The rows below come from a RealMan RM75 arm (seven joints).
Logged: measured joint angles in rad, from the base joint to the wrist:
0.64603 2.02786 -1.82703 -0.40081 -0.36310 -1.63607 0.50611
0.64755 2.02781 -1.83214 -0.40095 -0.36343 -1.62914 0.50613
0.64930 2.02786 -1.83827 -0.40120 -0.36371 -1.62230 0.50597
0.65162 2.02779 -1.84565 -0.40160 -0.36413 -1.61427 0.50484
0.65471 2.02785 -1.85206 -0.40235 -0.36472 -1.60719 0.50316
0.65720 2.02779 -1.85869 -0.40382 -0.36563 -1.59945 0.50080
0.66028 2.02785 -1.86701 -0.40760 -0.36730 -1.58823 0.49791
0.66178 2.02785 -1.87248 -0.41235 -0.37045 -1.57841 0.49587
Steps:
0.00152 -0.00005 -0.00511 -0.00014 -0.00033 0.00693 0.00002
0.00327 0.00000 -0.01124 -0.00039 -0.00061 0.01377 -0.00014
0.00559 -0.00007 -0.01862 -0.00079 -0.00103 0.02180 -0.00127
0.00868 -0.00001 -0.02503 -0.00154 -0.00162 0.02888 -0.00295
0.01117 -0.00007 -0.03166 -0.00301 -0.00253 0.03662 -0.00531
0.01425 -0.00001 -0.03998 -0.00679 -0.00420 0.04784 -0.00820
0.01575 -0.00001 -0.04545 -0.01154 -0.00735 0.05766 -0.01024

